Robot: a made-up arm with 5 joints. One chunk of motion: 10 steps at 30 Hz.
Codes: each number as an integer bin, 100 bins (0 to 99) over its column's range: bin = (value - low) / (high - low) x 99, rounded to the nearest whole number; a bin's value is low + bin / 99 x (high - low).
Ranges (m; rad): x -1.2..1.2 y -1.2..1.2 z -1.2..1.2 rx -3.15..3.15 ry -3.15..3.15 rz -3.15..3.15
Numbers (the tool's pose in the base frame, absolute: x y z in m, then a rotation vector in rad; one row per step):
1: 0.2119 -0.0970 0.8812 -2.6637 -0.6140 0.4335
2: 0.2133 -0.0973 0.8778 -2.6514 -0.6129 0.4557
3: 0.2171 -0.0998 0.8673 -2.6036 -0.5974 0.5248
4: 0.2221 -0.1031 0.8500 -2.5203 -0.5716 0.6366
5: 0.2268 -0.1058 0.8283 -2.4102 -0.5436 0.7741
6: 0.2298 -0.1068 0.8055 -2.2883 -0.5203 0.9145
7: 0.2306 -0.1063 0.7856 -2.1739 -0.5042 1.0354
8: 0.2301 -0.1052 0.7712 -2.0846 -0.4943 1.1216
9: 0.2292 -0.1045 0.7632 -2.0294 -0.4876 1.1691
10: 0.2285 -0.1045 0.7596 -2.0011 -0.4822 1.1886
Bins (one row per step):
1: 58 45 86 8 40 56
2: 58 45 86 8 40 57
3: 58 45 85 9 40 58
4: 59 45 85 10 41 60
5: 59 45 84 12 41 62
6: 59 45 83 14 41 64
7: 59 45 82 15 42 66
8: 59 45 81 17 42 67
9: 59 45 81 18 42 68
10: 59 45 81 18 42 68

